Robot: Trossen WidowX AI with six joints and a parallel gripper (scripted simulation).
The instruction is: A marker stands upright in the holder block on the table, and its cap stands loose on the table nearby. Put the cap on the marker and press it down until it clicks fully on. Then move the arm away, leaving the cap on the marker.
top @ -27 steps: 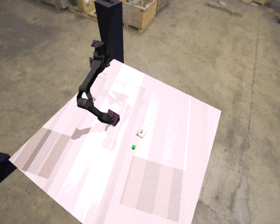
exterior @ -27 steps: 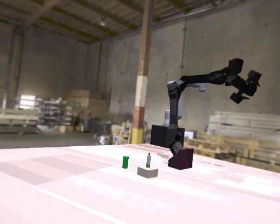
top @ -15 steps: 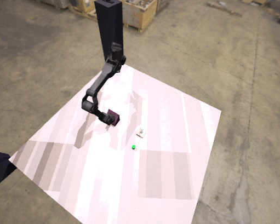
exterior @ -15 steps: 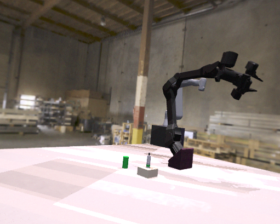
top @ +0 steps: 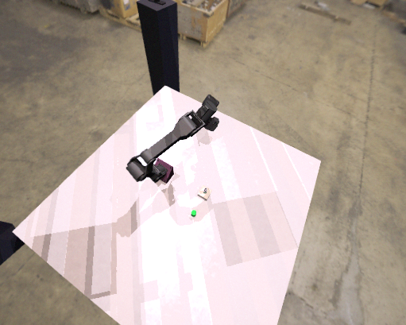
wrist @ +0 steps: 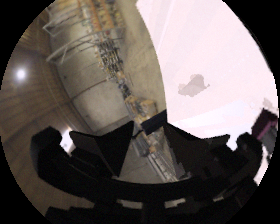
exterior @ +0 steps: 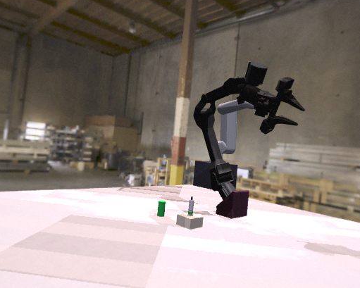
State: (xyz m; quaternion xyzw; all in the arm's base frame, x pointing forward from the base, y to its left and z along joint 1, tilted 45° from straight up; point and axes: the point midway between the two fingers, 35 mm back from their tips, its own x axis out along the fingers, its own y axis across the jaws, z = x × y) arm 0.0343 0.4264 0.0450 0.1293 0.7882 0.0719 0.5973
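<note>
Now: gripper tip 360 mm to the left of the green cap, 350 mm above it and 230 mm short of it. The rest, counted from my gripper tip: white holder block: 360 mm below, 230 mm to the right, 210 mm ahead.
</note>
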